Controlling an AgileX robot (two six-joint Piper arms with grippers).
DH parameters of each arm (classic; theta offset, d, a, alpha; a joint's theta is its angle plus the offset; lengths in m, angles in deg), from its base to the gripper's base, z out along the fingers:
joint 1: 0 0.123 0 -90
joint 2: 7.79 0 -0.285 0
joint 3: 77.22 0 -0.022 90
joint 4: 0 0.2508 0 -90
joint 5: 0 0 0.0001 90
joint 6: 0 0.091 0 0
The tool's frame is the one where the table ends.
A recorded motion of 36 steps. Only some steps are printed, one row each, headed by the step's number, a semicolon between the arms.
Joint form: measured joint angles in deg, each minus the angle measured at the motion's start. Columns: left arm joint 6, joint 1, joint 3, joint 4, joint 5, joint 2; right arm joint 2, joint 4, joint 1, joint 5, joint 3, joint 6.
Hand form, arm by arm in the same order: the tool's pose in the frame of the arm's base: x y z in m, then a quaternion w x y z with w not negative. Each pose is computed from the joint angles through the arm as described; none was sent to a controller.
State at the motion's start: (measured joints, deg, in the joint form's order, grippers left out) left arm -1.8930 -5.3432 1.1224 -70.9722 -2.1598 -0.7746; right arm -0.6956 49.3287 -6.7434 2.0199 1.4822 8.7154
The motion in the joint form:
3: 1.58 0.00 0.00 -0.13 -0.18 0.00; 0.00 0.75 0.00 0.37 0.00 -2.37
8: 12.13 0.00 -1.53 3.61 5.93 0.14; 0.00 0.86 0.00 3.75 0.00 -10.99
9: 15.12 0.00 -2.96 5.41 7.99 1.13; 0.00 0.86 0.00 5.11 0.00 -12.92
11: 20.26 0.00 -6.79 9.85 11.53 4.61; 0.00 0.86 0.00 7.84 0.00 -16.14
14: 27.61 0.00 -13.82 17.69 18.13 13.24; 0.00 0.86 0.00 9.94 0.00 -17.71
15: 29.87 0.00 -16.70 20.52 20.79 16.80; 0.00 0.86 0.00 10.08 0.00 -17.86
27: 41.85 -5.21 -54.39 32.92 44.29 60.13; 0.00 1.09 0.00 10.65 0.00 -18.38
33: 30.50 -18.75 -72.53 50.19 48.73 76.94; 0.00 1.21 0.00 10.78 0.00 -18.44
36: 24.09 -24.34 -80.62 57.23 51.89 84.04; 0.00 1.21 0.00 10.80 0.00 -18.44
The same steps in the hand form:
3: 0.0559 -0.0018 0.2086 0.58783 -0.37874 0.55636 -0.44886; 0.0565 -0.0037 0.2027 0.65180 0.35159 0.59423 0.31373
8: 0.0541 -0.0107 0.2139 0.61747 -0.27574 0.61978 -0.39821; 0.0569 0.0004 0.1993 0.65513 0.29779 0.63793 0.27417
9: 0.0539 -0.0136 0.2199 0.62539 -0.23979 0.63821 -0.37957; 0.0569 0.0021 0.1979 0.65225 0.28329 0.65039 0.26703
11: 0.0558 -0.0183 0.2356 0.63746 -0.17097 0.67172 -0.33646; 0.0569 0.0054 0.1951 0.64458 0.25693 0.67272 0.25682
14: 0.0667 -0.0265 0.2594 0.62651 -0.05978 0.73115 -0.26331; 0.0567 0.0080 0.1929 0.63640 0.24130 0.68708 0.25434
15: 0.0725 -0.0294 0.2682 0.61539 -0.02035 0.75063 -0.23965; 0.0567 0.0081 0.1928 0.63595 0.23997 0.68812 0.25393
27: 0.1966 -0.0749 0.3534 0.43825 0.24802 0.84241 -0.19174; 0.0566 0.0089 0.1923 0.63356 0.23618 0.69148 0.25430
33: 0.2492 -0.1371 0.3678 0.37209 0.34577 0.84766 -0.15317; 0.0566 0.0091 0.1922 0.63279 0.23598 0.69194 0.25516
36: 0.2661 -0.1707 0.3691 0.34357 0.37018 0.85239 -0.13548; 0.0566 0.0091 0.1922 0.63267 0.23592 0.69205 0.25522

